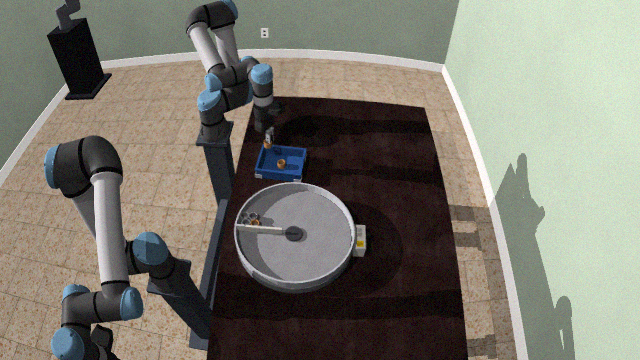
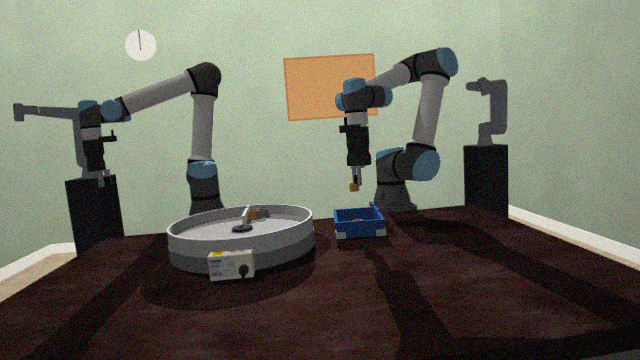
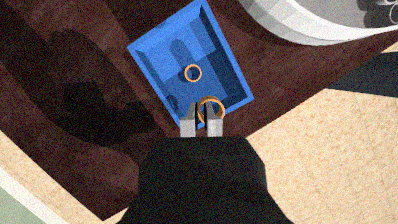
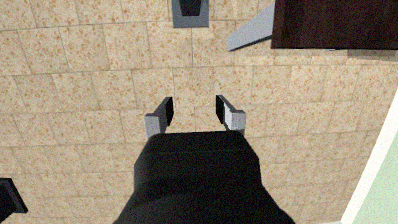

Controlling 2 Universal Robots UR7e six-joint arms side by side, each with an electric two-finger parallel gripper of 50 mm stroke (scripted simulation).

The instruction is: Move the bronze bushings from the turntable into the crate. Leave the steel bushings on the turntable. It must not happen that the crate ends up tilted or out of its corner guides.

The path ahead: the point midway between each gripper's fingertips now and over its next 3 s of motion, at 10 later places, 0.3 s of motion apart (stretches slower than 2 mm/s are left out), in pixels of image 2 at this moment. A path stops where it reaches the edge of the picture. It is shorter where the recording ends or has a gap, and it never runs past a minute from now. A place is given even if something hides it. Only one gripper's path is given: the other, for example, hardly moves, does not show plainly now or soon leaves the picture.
My left gripper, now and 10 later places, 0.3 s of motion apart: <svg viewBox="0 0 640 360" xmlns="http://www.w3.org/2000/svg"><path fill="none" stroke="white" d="M357 185L357 190L358 201L358 204L358 204L358 205L359 209L359 213L359 216L359 216L359 217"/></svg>
